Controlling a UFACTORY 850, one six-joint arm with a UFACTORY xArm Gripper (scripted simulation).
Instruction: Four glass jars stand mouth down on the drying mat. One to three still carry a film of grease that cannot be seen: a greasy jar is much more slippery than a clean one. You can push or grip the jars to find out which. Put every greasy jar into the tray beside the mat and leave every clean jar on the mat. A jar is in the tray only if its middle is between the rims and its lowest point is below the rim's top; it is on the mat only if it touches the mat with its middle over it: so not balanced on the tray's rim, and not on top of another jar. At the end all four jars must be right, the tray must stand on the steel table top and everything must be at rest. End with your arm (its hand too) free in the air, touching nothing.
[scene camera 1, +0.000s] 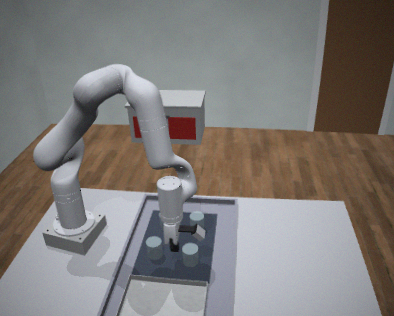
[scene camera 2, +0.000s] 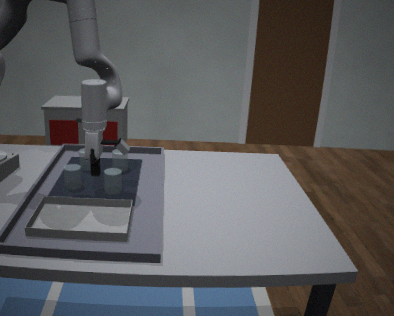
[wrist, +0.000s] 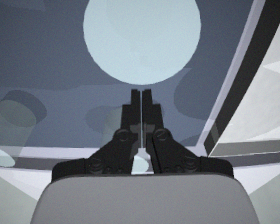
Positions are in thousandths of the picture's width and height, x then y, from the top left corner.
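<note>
Visible here: a dark drying mat (scene camera 1: 433, 840), (scene camera 2: 235, 593), (wrist: 202, 350), together with my gripper (wrist: 505, 458).
</note>
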